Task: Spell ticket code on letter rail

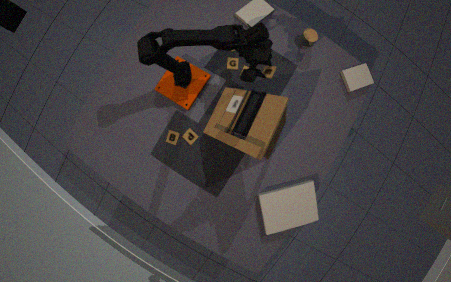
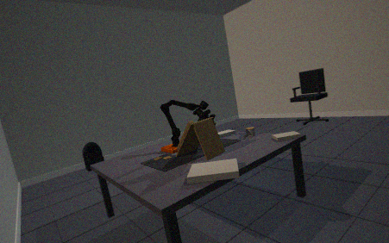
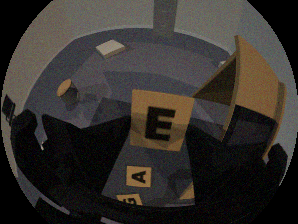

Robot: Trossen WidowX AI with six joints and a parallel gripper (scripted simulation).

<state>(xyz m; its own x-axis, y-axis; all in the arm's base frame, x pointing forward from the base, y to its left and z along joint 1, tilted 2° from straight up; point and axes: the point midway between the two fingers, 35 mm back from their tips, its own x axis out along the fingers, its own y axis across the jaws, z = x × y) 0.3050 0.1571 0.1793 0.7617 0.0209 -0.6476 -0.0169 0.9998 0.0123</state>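
The white ticket is 16 cm to the right of my gripper tip, 8 cm below it and 6 cm behind it. From my gripper tip the other things lie so: small cup 35 cm to the left, 14 cm below, 11 cm ahead; then white slab 47 cm to the right, 40 cm ahead, 15 cm below; then dark mat 18 cm to the right, 17 cm below, 13 cm behind.
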